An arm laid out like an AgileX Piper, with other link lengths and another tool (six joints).
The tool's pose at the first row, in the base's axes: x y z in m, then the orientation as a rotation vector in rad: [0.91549, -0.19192, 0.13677, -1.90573, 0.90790, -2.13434]
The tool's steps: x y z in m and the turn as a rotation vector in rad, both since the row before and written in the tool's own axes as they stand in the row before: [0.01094, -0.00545, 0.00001, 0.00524, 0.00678, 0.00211]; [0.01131, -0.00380, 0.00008, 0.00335, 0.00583, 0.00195]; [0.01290, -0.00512, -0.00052, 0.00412, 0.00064, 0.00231]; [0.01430, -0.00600, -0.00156, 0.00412, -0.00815, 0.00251]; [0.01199, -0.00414, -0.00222, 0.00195, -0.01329, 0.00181]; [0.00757, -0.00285, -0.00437, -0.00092, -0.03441, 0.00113]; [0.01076, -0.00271, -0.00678, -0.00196, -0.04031, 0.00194]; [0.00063, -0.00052, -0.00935, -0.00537, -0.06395, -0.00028]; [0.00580, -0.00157, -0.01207, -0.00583, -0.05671, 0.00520]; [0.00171, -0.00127, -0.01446, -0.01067, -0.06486, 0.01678]
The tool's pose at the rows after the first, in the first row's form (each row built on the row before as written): [0.91498, -0.19278, 0.14895, -1.89540, 0.90427, -2.14117]; [0.91390, -0.19517, 0.16059, -1.88692, 0.90268, -2.14687]; [0.91222, -0.19704, 0.17425, -1.88247, 0.89942, -2.14649]; [0.90948, -0.19855, 0.18952, -1.88578, 0.89463, -2.13603]; [0.90614, -0.20030, 0.20183, -1.89525, 0.89098, -2.12003]; [0.90136, -0.20032, 0.20969, -1.92510, 0.88600, -2.08013]; [0.89399, -0.20149, 0.22034, -1.95908, 0.88144, -2.03259]; [0.88511, -0.19873, 0.22158, -2.01497, 0.87356, -1.95790]; [0.87363, -0.19748, 0.22855, -2.05857, 0.87171, -1.88779]; [0.86009, -0.19409, 0.23288, -2.09940, 0.88257, -1.80101]
